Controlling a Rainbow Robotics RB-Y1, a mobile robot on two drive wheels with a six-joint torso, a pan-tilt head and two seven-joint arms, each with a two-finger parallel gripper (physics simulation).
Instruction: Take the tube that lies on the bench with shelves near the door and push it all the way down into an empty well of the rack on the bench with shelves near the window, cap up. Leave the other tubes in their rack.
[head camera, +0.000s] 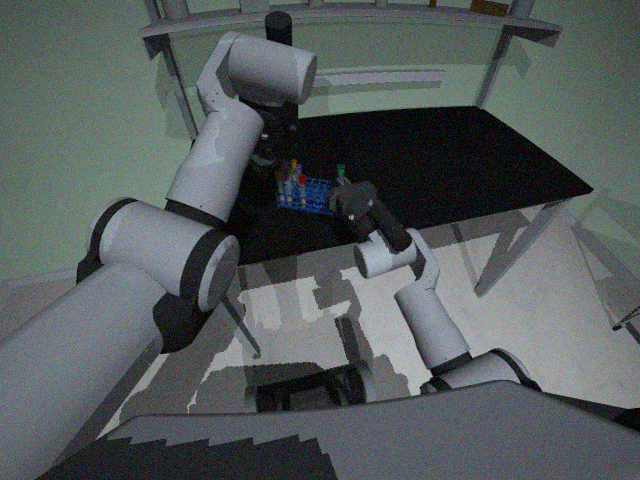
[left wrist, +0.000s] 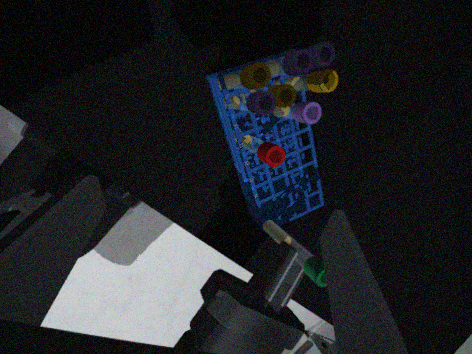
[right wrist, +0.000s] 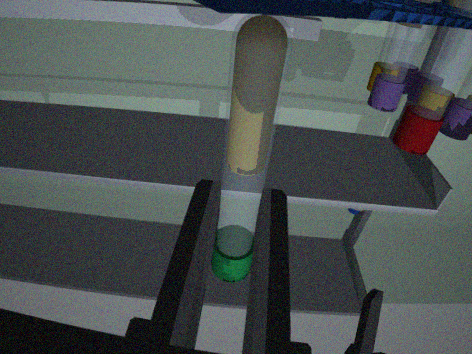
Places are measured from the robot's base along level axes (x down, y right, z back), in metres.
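Pixels of known places: left gripper, between the fingertips: (head camera: 278, 160) (left wrist: 214, 208) (right wrist: 458, 322); right gripper, between the fingertips: (head camera: 340, 181) (left wrist: 297, 250) (right wrist: 240, 200).
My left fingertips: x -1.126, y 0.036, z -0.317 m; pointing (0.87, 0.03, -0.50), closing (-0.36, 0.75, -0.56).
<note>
Ahead of a thing's pixels: the offset from my left fingertips to its top centre. Level surfaces: height alone.
The green-capped tube {dx +0.043, dy +0.148, dz +0.000 m} (head camera: 341, 169) (left wrist: 315, 270) (right wrist: 248, 140) is held roughly upright, cap up. My right gripper (right wrist: 240, 200) is shut on it below the cap. In the left wrist view the tube's lower end shows close to the end of the blue rack {dx +0.154, dy +0.091, dz -0.073 m} (head camera: 305, 209) (left wrist: 314, 150) (right wrist: 310, 9) away from the other tubes; whether it is over a well is unclear. The rack stands on the black bench top. A red-capped tube {dx +0.091, dy +0.057, dz -0.053 m} (head camera: 301, 179) (left wrist: 272, 154) (right wrist: 417, 130) and several purple- and yellow-capped tubes stand in it. My left gripper (left wrist: 214, 208) is open and empty, above the rack's side.
The black bench top {dx +0.211 m} (head camera: 413, 155) extends to the right of the rack. A shelf (head camera: 351, 15) (right wrist: 125, 140) runs along the wall behind the bench. My left arm (head camera: 217, 155) reaches over the bench's left part. The pale floor {dx +1.125 m} (head camera: 454, 268) lies before the bench.
</note>
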